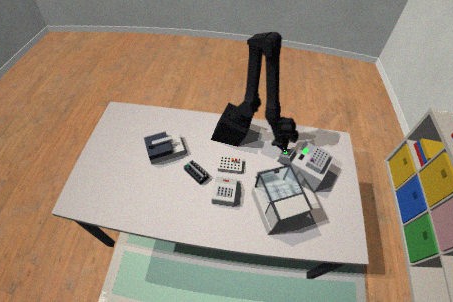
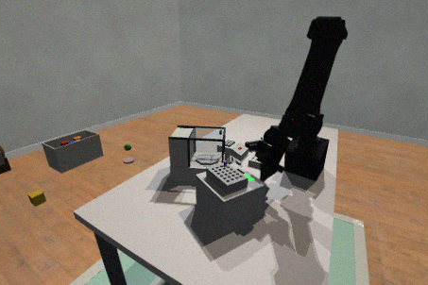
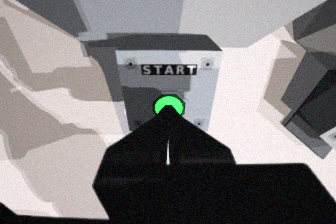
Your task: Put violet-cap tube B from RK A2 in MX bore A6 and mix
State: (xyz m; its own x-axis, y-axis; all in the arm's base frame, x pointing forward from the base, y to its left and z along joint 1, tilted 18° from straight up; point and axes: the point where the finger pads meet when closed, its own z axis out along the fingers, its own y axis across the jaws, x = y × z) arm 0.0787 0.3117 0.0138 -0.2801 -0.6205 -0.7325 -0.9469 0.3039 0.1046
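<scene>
My hand is 1 cm to the right of the green start key and 1 cm above it. The rest, counted from my hand: mixer block (6 cm ahead, 17 cm to the left, 8 cm above); then tube B (9 cm ahead, 13 cm to the left, 9 cm above); then print key (16 cm ahead, 8 cm to the right).
</scene>
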